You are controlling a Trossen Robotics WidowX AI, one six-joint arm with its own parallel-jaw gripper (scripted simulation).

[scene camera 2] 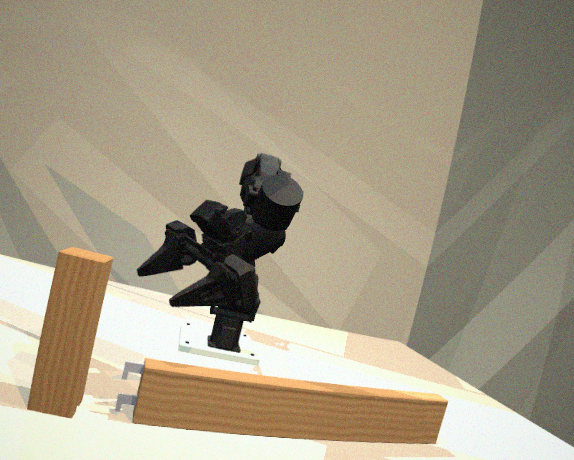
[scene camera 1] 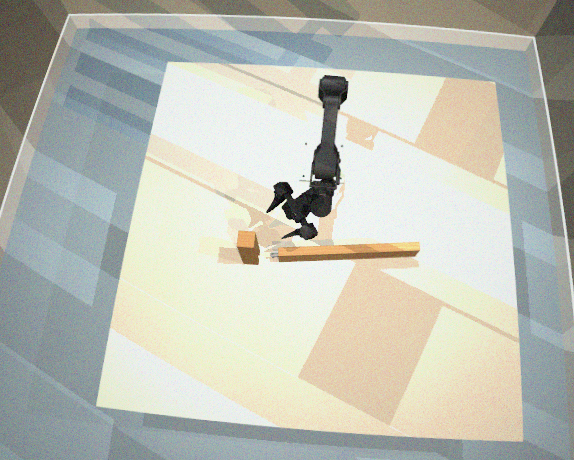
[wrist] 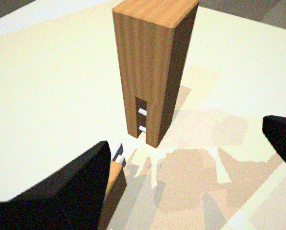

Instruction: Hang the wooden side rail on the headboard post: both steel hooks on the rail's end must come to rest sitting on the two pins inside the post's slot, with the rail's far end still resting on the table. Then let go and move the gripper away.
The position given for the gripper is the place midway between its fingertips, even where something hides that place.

The gripper (scene camera 2: 152, 287) is open and holds nothing. Also in view: a wooden side rail (scene camera 2: 180, 396) and a headboard post (scene camera 2: 80, 278).
The wooden side rail also shows in scene camera 1 (scene camera 1: 410, 249). The gripper also shows in scene camera 1 (scene camera 1: 274, 225) and in the wrist view (wrist: 184, 135).
